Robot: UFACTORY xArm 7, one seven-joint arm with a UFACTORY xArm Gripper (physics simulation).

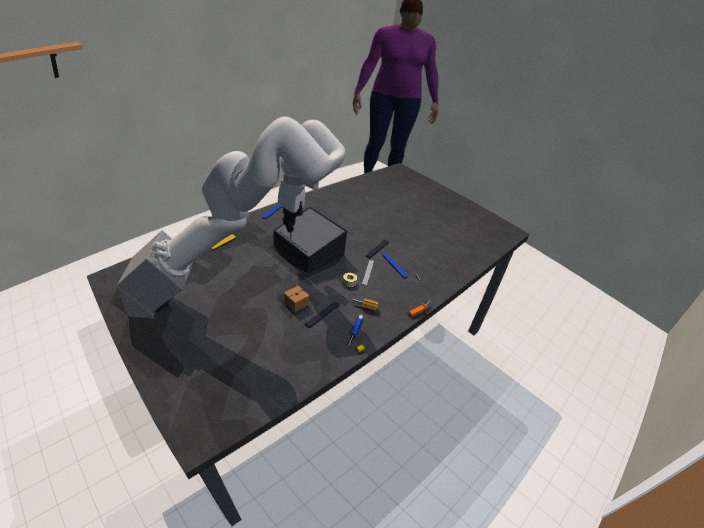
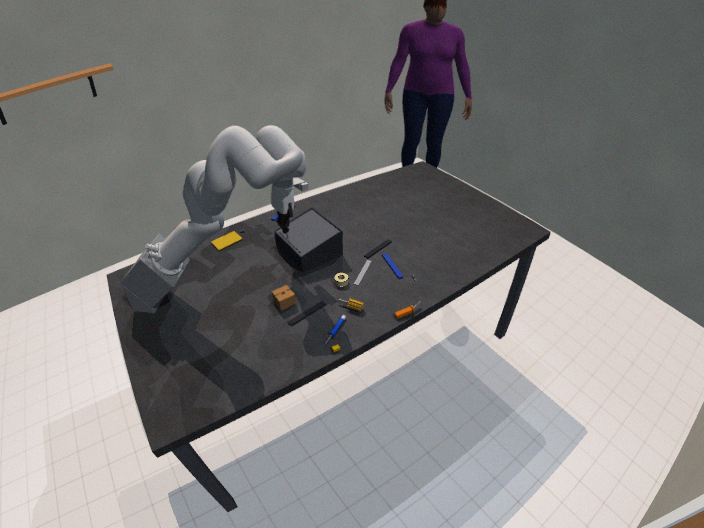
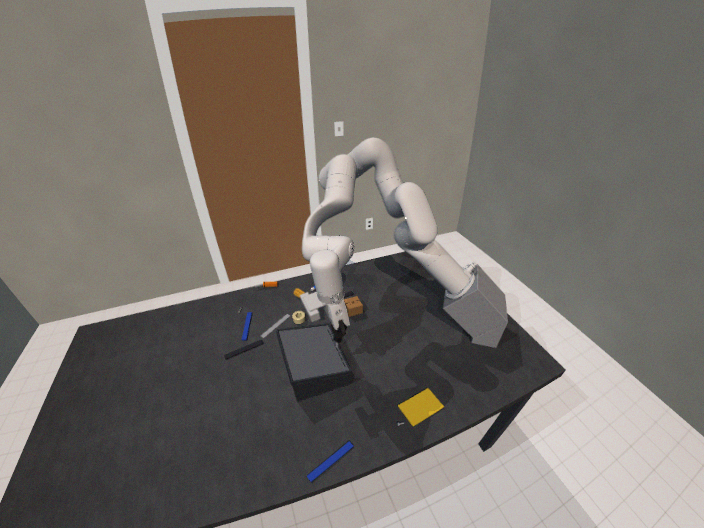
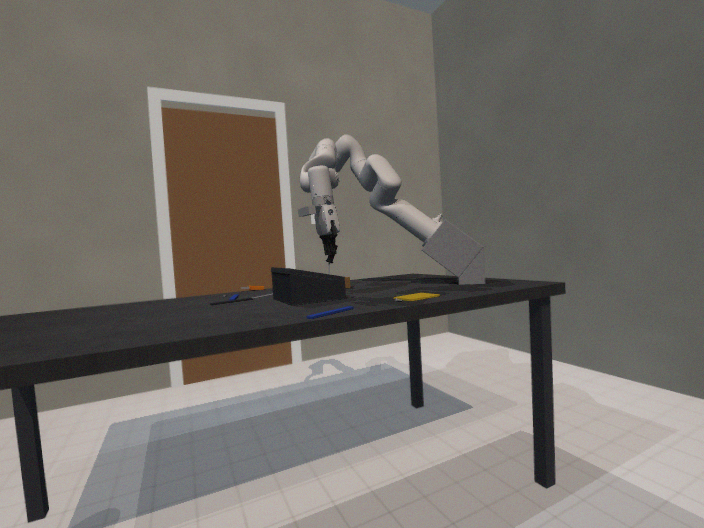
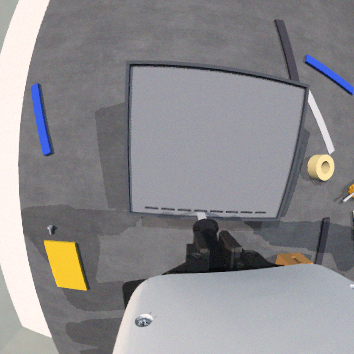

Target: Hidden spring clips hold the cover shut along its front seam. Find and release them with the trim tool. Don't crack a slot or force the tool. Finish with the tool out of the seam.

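Pixels of known places: gripper, fingertip midpoint: [image 1: 289, 224] [image 2: 283, 225] [image 3: 339, 333] [image 4: 330, 254] [image 5: 208, 245]; arm's base, link origin: [image 1: 172, 258] [image 2: 166, 259] [image 3: 460, 285] [image 4: 433, 235].
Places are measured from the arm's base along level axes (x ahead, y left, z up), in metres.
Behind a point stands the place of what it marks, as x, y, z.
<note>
The grey cover [image 1: 316, 228] @(0.575, -0.051, -0.103) [image 2: 314, 231] @(0.569, -0.065, -0.104) [image 3: 312, 351] @(0.551, -0.034, -0.108) [image 5: 215, 135] @(0.567, -0.036, -0.104) lies flat and level with its rim on the dark box [image 1: 326, 252] @(0.539, -0.149, -0.143) [image 4: 307, 288] @(0.593, 0.070, -0.151). A row of several short dark slots [image 5: 232, 212] @(0.467, -0.071, -0.127) runs along its front seam. My gripper [image 1: 291, 222] @(0.459, -0.023, -0.052) [image 3: 339, 331] @(0.459, -0.023, -0.052) [image 5: 208, 245] @(0.459, -0.023, -0.052) is shut on the trim tool [image 5: 205, 228] @(0.470, -0.022, -0.066), whose black handle shows past the fingers. Its thin pale blade [image 4: 329, 267] @(0.468, -0.024, -0.097) points down and meets the seam near the middle of the slot row. How deep the tip sits, and the clips, cannot be seen.
A yellow plate [image 3: 420, 406] @(0.305, 0.245, -0.194) [image 5: 65, 265] @(0.306, 0.241, -0.194), a screw [image 5: 50, 229] @(0.388, 0.265, -0.195) and a blue bar [image 5: 41, 119] @(0.611, 0.274, -0.194) lie to one side. A tape roll [image 1: 349, 279] @(0.524, -0.288, -0.175) [image 5: 321, 167] @(0.534, -0.292, -0.195), an orange-brown block [image 1: 296, 298] @(0.301, -0.258, -0.155), flat strips and screwdrivers lie on the other. A person [image 1: 402, 62] stands behind the table.
</note>
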